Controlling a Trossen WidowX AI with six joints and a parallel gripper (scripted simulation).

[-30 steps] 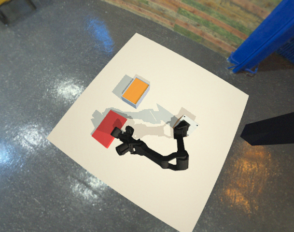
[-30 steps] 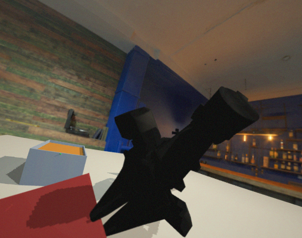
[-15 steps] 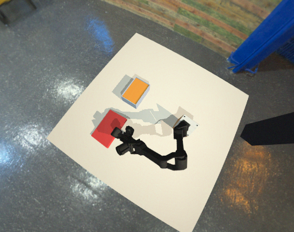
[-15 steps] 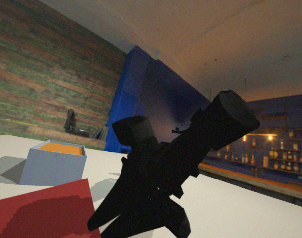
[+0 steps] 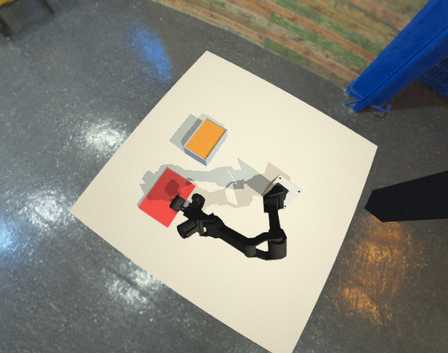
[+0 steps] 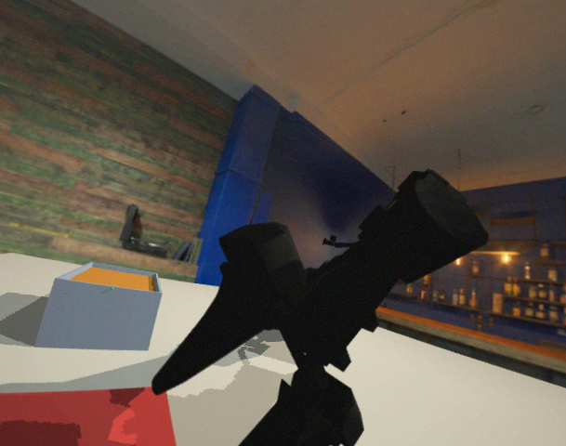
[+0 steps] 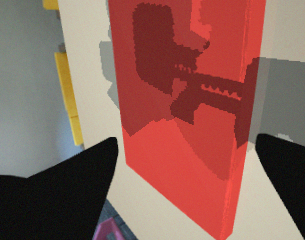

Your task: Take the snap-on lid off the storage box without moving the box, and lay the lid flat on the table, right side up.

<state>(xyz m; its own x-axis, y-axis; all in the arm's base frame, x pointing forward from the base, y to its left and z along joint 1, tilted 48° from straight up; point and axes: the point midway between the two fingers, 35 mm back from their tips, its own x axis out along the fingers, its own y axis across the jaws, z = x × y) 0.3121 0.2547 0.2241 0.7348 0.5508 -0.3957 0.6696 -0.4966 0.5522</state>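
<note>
My gripper tip is 80 mm short of the red lid, 50 mm above it and 10 mm to the right of it. The rest, counted from my gripper tip: storage box (340 mm to the right, 110 mm ahead, 20 mm below).
</note>
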